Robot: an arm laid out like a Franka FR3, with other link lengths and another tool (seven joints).
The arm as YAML. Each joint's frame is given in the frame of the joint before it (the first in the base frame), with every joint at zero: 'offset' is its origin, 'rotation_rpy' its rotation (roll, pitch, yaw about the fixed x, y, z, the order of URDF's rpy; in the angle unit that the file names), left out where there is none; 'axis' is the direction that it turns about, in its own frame. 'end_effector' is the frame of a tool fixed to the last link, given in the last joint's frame.
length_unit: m
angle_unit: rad
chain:
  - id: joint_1
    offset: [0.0, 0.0, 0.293]
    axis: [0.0, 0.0, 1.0]
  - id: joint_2
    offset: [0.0, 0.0, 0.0]
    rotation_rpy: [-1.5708, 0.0, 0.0]
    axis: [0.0, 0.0, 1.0]
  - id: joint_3
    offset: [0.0, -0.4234, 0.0]
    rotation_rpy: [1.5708, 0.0, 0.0]
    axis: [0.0, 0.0, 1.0]
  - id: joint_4
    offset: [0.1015, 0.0, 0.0]
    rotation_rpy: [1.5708, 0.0, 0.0]
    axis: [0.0, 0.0, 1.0]
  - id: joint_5
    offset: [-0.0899, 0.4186, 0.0]
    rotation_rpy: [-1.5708, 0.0, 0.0]
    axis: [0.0, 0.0, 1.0]
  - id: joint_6
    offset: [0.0, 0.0, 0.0]
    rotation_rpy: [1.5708, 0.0, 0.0]
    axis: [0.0, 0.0, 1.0]
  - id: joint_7
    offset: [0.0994, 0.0, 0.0]
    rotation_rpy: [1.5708, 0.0, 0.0]
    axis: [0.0, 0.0, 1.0]
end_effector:
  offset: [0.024, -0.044, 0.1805]
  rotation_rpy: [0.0, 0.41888, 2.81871]
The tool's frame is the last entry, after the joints.
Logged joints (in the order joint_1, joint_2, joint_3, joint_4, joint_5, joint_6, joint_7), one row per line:
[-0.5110 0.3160 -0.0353 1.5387 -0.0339 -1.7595 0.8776]
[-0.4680 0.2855 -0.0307 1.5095 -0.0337 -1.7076 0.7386]
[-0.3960 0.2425 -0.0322 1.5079 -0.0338 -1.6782 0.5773]
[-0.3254 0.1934 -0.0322 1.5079 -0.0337 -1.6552 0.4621]
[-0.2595 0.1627 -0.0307 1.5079 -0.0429 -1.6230 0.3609]
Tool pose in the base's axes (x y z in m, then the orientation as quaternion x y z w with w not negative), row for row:
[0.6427 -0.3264 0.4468 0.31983 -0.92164 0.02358 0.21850]
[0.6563 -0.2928 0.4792 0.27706 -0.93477 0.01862 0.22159]
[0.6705 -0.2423 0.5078 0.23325 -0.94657 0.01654 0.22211]
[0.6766 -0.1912 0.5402 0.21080 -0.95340 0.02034 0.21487]
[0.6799 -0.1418 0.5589 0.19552 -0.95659 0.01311 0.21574]
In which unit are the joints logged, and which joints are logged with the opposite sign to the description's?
The joints are logged in radians. Opposite sign: joint_4, joint_5, joint_6, joint_7.
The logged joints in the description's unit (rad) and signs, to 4 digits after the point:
[-0.5110 0.3160 -0.0353 -1.5387 0.0339 1.7595 -0.8776]
[-0.4680 0.2855 -0.0307 -1.5095 0.0337 1.7076 -0.7386]
[-0.3960 0.2425 -0.0322 -1.5079 0.0338 1.6782 -0.5773]
[-0.3254 0.1934 -0.0322 -1.5079 0.0337 1.6552 -0.4621]
[-0.2595 0.1627 -0.0307 -1.5079 0.0429 1.6230 -0.3609]

